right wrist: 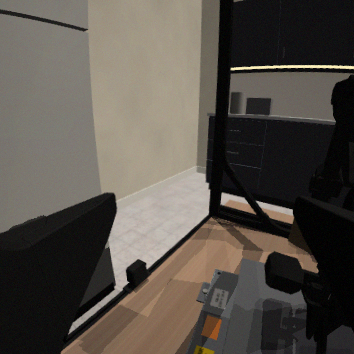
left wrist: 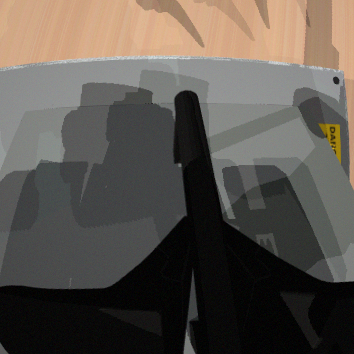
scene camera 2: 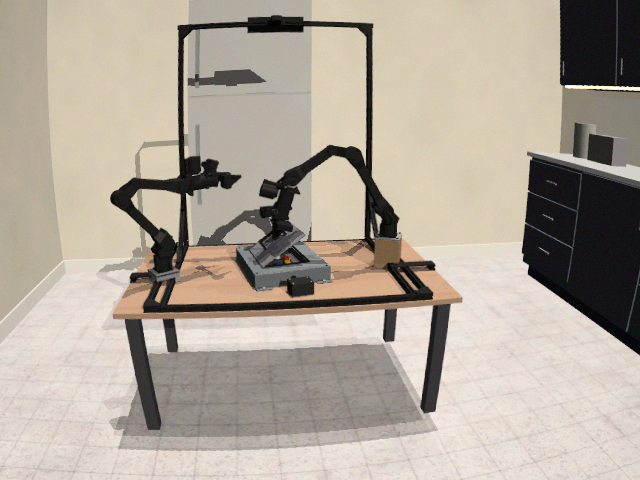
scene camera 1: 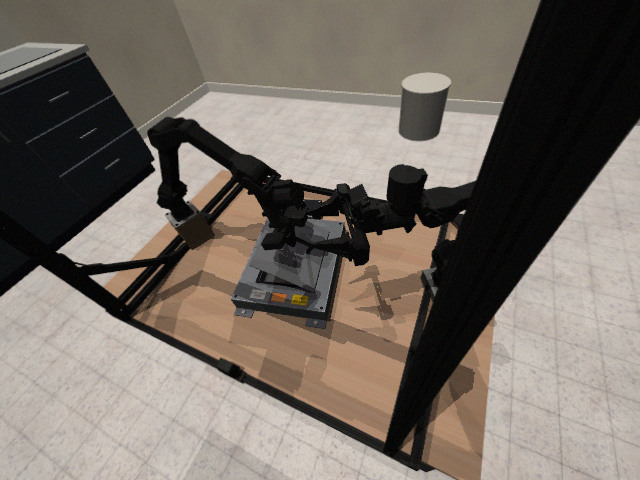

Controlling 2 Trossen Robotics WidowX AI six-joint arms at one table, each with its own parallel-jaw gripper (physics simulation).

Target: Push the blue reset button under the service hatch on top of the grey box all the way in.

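Note:
The grey box (scene camera 1: 316,306) (scene camera 2: 310,276) (left wrist: 50,80) lies on the table. Its service hatch (scene camera 1: 302,268) (scene camera 2: 281,248) (left wrist: 50,250) is tilted up, partly open. In scene camera 2 the blue button (scene camera 2: 279,263) shows in the opening beneath, beside a red piece (scene camera 2: 286,257) on a yellow base; how deep the button sits is too small to tell. My left gripper (scene camera 2: 282,227) (left wrist: 199,223) is shut on the hatch's black handle (left wrist: 187,125). My right gripper (scene camera 2: 239,177) (right wrist: 206,203) is open and empty, held high beside the left arm, above the box's level.
Orange (scene camera 1: 278,297) and yellow (scene camera 1: 299,299) labels mark one end of the box. A small black block (scene camera 2: 300,285) is by the box in scene camera 2. The black frame's rails (scene camera 2: 222,306) edge the table. The left arm stands on a brown block (scene camera 2: 387,251).

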